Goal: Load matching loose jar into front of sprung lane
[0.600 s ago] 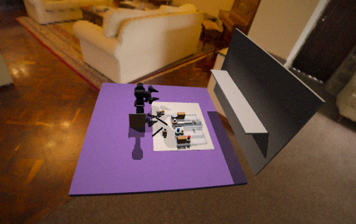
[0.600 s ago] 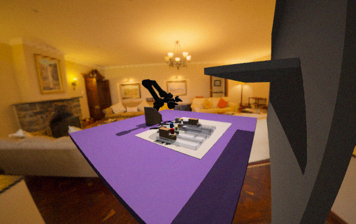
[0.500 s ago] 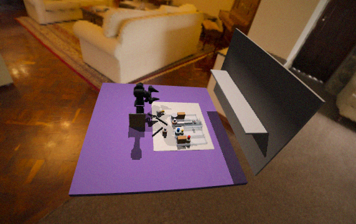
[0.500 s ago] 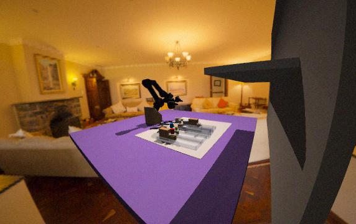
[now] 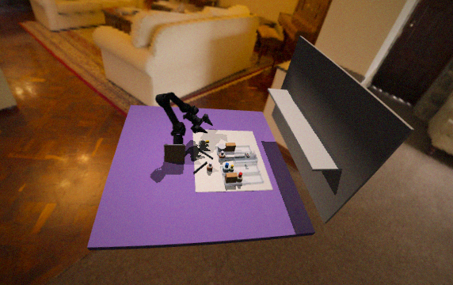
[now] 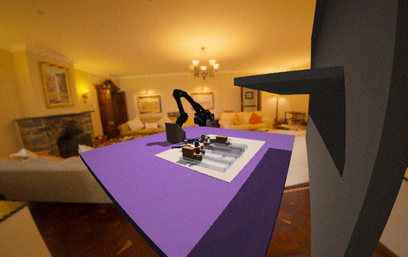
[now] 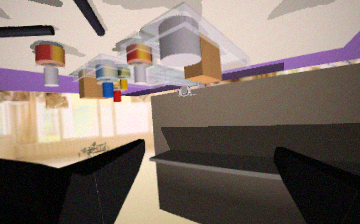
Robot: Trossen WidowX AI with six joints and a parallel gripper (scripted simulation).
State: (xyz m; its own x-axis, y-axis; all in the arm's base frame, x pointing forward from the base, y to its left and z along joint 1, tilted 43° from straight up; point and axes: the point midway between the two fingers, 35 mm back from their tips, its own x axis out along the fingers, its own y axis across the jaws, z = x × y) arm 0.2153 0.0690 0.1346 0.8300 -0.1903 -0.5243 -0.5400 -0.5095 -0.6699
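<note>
The pale grey cylinder is 90 mm ahead of my gripper tip, 80 mm to the right of it and 130 mm below it.
</note>
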